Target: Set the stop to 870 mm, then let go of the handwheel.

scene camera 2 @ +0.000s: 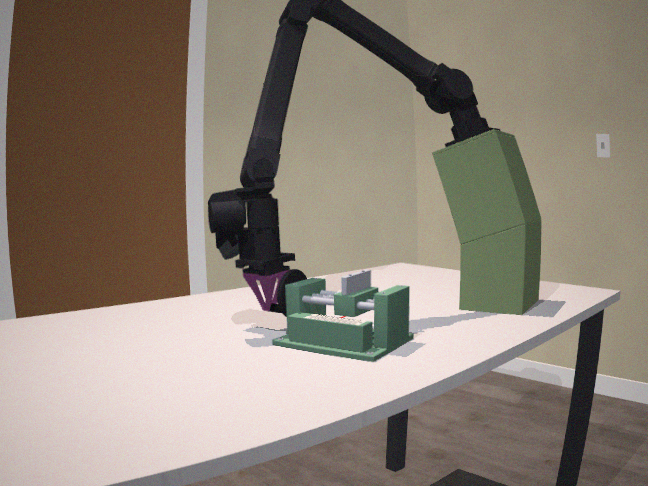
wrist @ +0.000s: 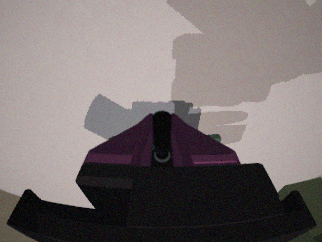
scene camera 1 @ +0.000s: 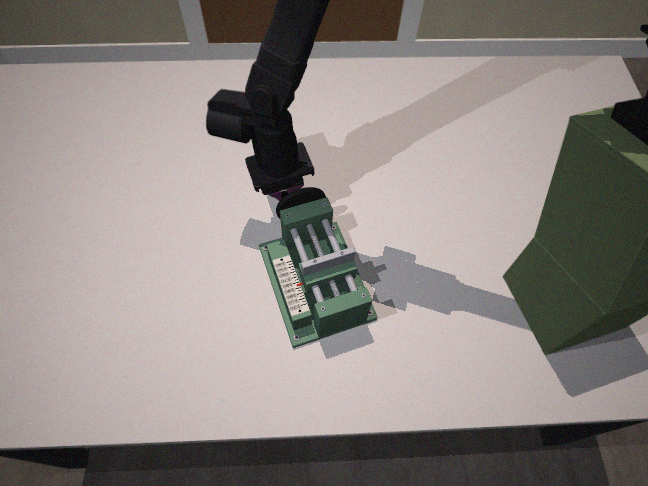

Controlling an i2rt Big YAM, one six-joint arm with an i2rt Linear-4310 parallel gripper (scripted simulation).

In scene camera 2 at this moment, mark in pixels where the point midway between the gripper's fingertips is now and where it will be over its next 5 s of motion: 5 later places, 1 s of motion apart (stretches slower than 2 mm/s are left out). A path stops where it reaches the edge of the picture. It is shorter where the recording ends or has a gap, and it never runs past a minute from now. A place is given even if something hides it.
My gripper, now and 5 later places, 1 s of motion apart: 269, 309; 265, 304; 264, 289; 272, 277; 279, 278; 284, 287
